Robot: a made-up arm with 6 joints.
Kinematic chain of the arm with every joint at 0, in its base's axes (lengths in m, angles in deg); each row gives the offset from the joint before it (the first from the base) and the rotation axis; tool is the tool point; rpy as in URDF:
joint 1: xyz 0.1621 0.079 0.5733 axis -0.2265 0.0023 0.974
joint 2: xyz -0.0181 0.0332 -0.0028 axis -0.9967 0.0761 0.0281
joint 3: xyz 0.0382 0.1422 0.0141 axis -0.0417 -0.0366 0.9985
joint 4: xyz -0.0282 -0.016 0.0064 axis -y
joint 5: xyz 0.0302 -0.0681 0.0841 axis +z
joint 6: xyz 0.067 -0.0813 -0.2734 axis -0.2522 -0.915 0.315
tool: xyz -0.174 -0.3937 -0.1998 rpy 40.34 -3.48 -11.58
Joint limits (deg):
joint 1: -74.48..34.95
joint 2: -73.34..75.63
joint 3: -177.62..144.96
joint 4: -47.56..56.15
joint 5: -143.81..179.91
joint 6: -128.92..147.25
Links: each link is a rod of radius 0.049 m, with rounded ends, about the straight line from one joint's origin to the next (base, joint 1, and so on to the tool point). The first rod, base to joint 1, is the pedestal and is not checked.
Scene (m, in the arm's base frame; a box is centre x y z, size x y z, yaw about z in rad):
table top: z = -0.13
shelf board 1: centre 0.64 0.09 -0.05 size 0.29 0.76 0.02 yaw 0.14
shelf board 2: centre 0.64 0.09 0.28 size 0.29 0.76 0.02 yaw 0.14
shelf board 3: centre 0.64 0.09 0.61 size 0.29 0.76 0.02 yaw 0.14
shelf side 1: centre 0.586 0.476 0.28 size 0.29 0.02 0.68 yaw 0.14
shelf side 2: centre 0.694 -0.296 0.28 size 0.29 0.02 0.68 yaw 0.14
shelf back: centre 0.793 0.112 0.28 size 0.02 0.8 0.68 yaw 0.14
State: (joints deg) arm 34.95 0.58 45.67 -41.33 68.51 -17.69
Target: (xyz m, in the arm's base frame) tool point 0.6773 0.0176 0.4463
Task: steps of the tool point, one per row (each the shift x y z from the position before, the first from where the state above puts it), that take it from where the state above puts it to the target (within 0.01 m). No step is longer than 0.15 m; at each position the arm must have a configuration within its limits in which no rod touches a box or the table.
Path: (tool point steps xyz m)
1: -0.0995 -0.0318 0.0021
2: -0.1391 -0.0018 -0.0021
3: 0.0227 -0.0847 0.0835
4: 0.0179 -0.0421 0.0948
5: 0.0148 -0.0024 0.0897
6: 0.0140 0.0292 0.0713
7: 0.0362 -0.0374 0.0109
8: 0.0526 -0.0206 0.0118
9: 0.0666 0.0033 0.0073
10: 0.0744 0.0329 -0.0047
11: 0.0720 0.0644 -0.0253

